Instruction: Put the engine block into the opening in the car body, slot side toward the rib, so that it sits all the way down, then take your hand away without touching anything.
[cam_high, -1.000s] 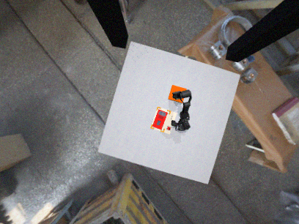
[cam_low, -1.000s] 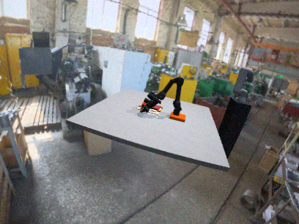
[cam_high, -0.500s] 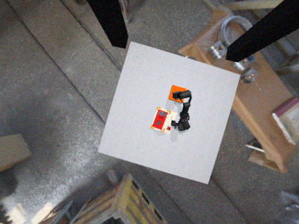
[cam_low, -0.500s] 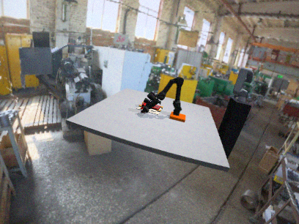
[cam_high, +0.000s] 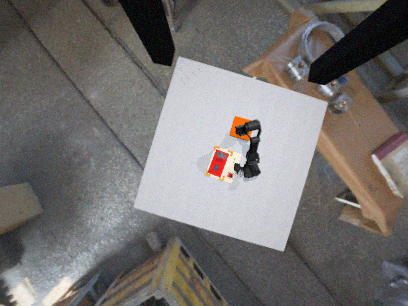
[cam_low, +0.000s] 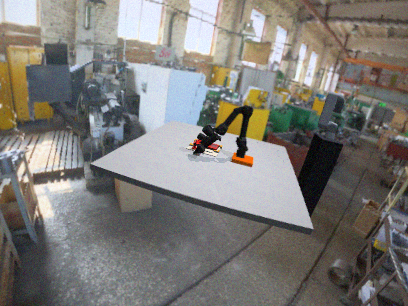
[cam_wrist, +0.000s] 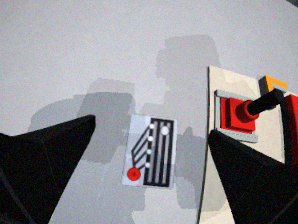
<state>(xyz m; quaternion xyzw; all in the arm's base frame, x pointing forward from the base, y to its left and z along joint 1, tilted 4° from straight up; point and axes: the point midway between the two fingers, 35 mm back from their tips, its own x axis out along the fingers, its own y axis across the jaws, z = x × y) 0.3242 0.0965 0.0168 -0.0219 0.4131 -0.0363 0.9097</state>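
My gripper tip is 20 mm past the engine block and 10 mm above it.
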